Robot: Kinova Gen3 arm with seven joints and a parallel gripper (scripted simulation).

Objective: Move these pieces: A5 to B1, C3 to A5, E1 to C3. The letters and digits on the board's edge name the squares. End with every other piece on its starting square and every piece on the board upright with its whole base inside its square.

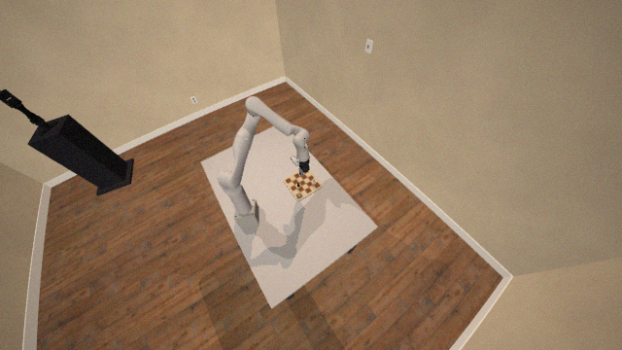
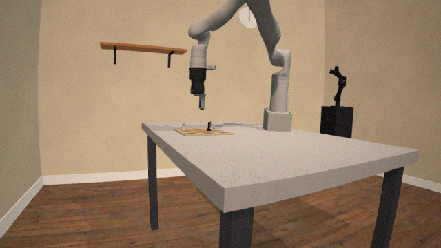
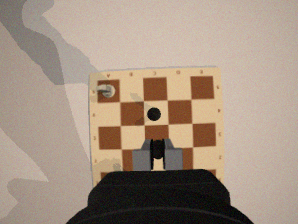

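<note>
Now: hand 12 cm above the chessboard.
</note>
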